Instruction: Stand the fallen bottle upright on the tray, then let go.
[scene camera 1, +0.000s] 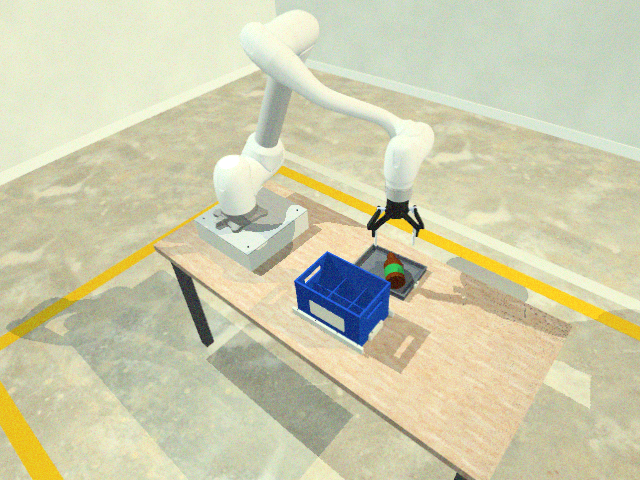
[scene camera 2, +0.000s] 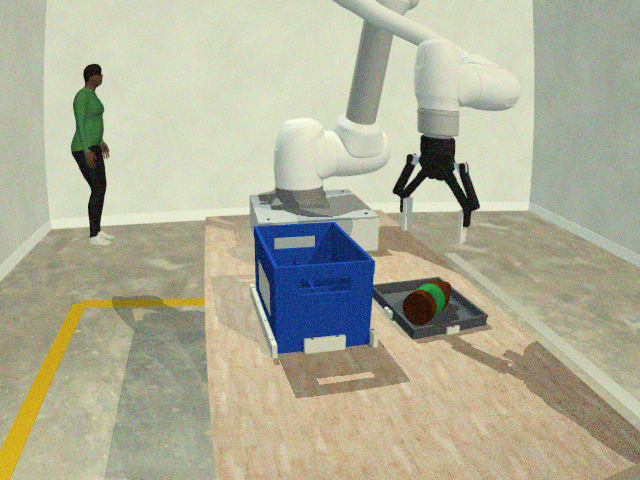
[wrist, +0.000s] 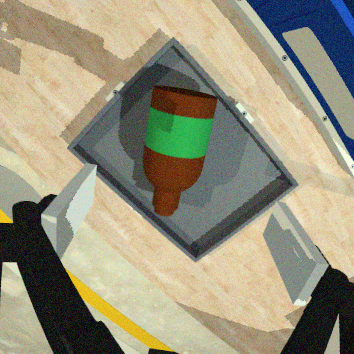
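A brown bottle with a green band lies on its side on the dark grey tray. In the scene camera 2 view its base faces the camera and its neck points back and right. In the wrist view its neck points down the picture, towards the space between the fingers. My gripper is wide open and empty. It points down and hangs above the tray's back side, on the neck side of the bottle, touching neither.
A blue crate with compartments stands beside the tray, within low white rails. The robot's pale base block is at the table's far end. A person in green stands on the floor at the back left.
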